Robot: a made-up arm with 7 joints. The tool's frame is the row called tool.
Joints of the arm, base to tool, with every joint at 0 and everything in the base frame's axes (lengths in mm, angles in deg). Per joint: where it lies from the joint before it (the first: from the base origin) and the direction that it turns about. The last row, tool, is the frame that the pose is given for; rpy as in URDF.
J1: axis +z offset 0 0 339
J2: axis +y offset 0 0 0
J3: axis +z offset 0 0 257
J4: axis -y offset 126 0 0
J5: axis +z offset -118 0 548
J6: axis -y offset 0 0 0
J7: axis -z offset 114 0 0
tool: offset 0 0 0 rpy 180 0 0
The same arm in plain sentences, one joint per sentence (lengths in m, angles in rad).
The arm has seven revolute joints in a row. What follows holds with every joint at zero, and every direction is one of the base frame's.
Joint 1 lies 0.339 m along +z from the base frame's origin and rotates about +z.
Joint 2 lies at the same point as joint 1 and rotates about +y.
Joint 3 lies 0.257 m along +z from joint 2 and rotates about +z.
Joint 4 lies 0.126 m along +x from joint 3 and rotates about -y.
Joint 5 lies 0.118 m along -x and 0.548 m along +z from joint 4 and rotates about +z.
Joint 6 lies at the same point as joint 5 and rotates about -y.
Joint 7 lies 0.114 m along +x from joint 6 and rotates about -z.
The tool frame, which is the frame that the pose is given for, lies at the same point as joint 7; its axes are the base frame's turned by roll 3.1416, pitch 0 and yaw 0 rad (as in URDF: about the fixed x, then y, then z).

